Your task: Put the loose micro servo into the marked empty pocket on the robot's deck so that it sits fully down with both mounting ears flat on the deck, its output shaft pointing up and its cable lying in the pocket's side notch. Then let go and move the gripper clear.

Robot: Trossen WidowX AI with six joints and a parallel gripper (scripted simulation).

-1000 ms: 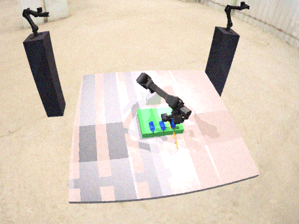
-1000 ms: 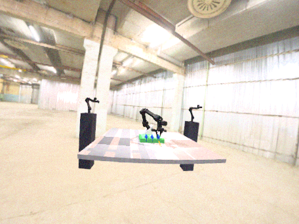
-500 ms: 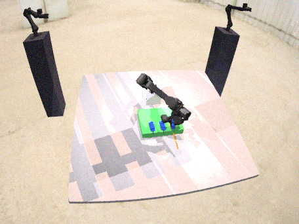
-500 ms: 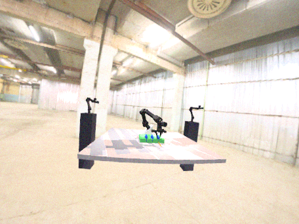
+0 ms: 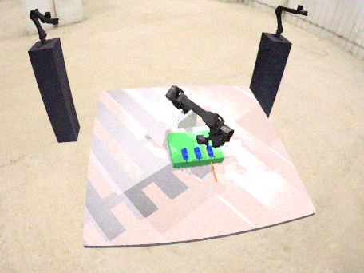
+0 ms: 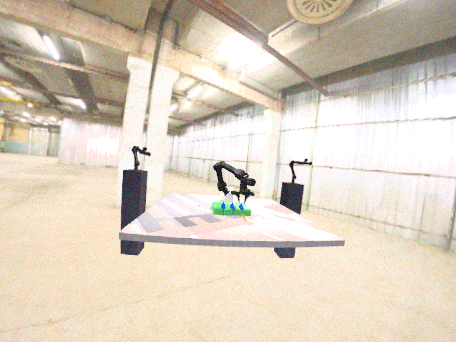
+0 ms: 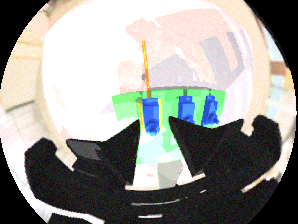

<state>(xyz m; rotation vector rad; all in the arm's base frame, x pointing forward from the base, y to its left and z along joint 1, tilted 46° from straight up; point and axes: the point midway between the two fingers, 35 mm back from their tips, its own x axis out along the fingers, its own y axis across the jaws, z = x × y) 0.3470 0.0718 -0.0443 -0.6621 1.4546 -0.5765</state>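
The green deck lies 12 cm behind my gripper tip, 8 cm to the right of it and 7 cm below it.
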